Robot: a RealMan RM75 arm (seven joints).
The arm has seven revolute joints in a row. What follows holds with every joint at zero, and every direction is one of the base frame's. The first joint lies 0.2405 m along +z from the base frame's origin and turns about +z. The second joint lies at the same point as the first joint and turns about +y. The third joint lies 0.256 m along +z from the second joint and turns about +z. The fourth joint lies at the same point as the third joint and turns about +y. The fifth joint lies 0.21 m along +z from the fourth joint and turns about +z. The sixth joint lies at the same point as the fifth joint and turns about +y. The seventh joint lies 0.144 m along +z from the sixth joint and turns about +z. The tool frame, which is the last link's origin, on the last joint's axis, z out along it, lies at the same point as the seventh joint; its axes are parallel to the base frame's.
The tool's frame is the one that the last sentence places.
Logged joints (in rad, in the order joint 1, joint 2, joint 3, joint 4, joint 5, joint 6, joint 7), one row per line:
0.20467, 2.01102, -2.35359, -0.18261, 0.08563, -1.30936, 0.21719
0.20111, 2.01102, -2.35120, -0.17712, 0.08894, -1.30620, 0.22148
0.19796, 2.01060, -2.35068, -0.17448, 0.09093, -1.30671, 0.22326
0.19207, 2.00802, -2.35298, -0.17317, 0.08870, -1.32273, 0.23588
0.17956, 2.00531, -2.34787, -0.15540, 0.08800, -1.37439, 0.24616
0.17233, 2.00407, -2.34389, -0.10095, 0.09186, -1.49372, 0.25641
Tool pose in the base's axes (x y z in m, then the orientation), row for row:
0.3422, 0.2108, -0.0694, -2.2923, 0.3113, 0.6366
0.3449, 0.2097, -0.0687, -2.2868, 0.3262, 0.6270
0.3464, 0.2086, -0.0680, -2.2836, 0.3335, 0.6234
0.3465, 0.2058, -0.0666, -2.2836, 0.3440, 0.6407
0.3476, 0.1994, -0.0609, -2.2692, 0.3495, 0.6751
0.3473, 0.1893, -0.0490, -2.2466, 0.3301, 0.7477
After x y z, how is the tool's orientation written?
As a rotation vector, in radians.
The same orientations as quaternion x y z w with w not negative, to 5 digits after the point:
-0.89035, 0.12091, 0.24726, 0.36267
-0.88935, 0.12686, 0.24385, 0.36537
-0.88870, 0.12979, 0.24261, 0.36676
-0.88751, 0.13369, 0.24900, 0.36394
-0.88258, 0.13593, 0.26257, 0.36555
-0.87428, 0.12846, 0.29097, 0.36671

